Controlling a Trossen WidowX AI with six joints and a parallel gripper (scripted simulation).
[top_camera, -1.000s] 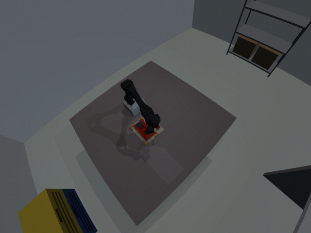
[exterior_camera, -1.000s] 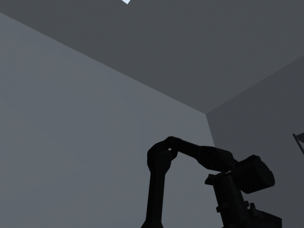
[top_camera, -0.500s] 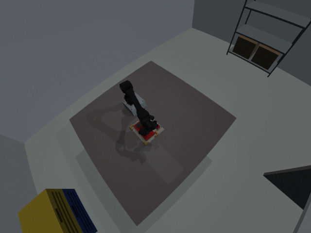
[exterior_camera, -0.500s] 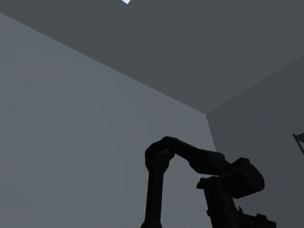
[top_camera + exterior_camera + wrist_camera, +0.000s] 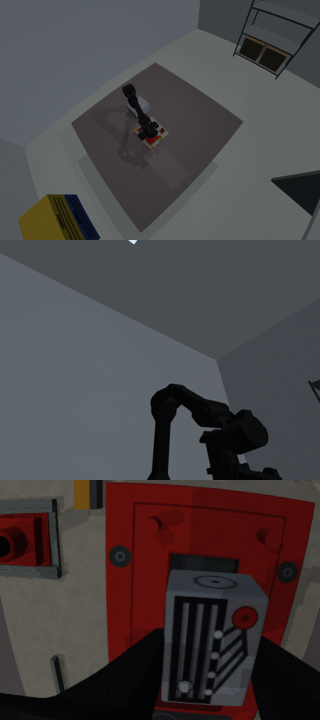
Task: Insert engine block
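The grey engine block lies 1 cm below my gripper tip.
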